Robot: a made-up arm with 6 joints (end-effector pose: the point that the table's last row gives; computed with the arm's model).
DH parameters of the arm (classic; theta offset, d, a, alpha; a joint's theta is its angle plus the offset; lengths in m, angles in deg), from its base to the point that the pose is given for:
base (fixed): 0 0 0 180
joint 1: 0 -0.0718 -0.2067 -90
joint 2: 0 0.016 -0.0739 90
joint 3: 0 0.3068 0.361 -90
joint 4: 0 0.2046 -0.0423 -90
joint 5: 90 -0.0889 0.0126 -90
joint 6: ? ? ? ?
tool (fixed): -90 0.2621 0 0
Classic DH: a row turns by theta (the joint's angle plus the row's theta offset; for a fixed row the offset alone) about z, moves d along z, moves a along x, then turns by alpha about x.
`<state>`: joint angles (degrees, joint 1 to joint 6).
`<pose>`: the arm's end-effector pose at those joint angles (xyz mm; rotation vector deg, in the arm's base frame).
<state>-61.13 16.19 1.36 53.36 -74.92 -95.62</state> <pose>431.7 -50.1 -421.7 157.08 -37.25 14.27</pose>
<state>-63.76 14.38 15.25 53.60 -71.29 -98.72</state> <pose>458.4 -152.4 -452.4 154.20 -49.35 12.42</pose>
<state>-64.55 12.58 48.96 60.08 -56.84 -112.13</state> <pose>481.9 -442.6 -488.6 143.09 -84.95 26.41</pose>
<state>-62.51 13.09 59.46 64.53 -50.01 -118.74</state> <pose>460.1 -551.7 -480.0 135.37 -96.60 38.60</pose>
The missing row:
joint 6: 0 -0.1139 0.0005 90
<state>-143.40 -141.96 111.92 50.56 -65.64 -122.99</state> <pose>238.8 147.5 909.2 20.16 -23.23 144.54</pose>
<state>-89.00 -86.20 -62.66 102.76 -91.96 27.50</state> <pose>-22.6 -438.4 -250.0 -10.31 62.72 7.59</pose>
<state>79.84 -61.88 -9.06 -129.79 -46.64 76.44</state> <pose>-184.8 531.1 -264.3 29.71 111.74 113.01</pose>
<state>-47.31 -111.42 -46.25 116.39 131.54 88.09</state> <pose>-769.8 -550.8 -228.8 8.44 -127.32 72.12</pose>
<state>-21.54 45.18 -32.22 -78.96 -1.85 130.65</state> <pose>92.7 91.1 -214.7 -157.02 -28.10 54.61</pose>
